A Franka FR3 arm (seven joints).
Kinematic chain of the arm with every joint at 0, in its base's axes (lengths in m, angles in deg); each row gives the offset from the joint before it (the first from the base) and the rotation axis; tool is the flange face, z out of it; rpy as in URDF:
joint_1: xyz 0 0 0.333 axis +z
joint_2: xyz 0 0 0 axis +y
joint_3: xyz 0 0 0.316 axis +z
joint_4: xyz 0.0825 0 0 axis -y
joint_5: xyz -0.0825 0 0.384 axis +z
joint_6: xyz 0 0 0 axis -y
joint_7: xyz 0.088 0 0 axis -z
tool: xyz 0 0 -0.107 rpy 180 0 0
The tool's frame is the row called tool.
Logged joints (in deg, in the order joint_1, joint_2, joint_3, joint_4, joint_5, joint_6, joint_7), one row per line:
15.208, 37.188, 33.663, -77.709, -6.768, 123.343, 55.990
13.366, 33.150, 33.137, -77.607, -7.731, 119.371, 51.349
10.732, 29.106, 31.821, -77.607, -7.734, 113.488, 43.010
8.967, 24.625, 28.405, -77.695, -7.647, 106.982, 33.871
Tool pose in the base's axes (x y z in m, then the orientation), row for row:
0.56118, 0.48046, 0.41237, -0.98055, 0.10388, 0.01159, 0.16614
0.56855, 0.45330, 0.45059, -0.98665, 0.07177, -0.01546, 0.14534
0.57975, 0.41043, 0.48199, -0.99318, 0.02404, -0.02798, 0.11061
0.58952, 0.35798, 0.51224, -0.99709, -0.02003, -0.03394, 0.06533
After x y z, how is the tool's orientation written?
As a quaternion, x y z w.
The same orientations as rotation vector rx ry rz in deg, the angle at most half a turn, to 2 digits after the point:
-159.97, 16.95, 1.89
-162.84, 11.84, -2.55
-167.18, 4.05, -4.71
-172.37, -3.46, -5.87

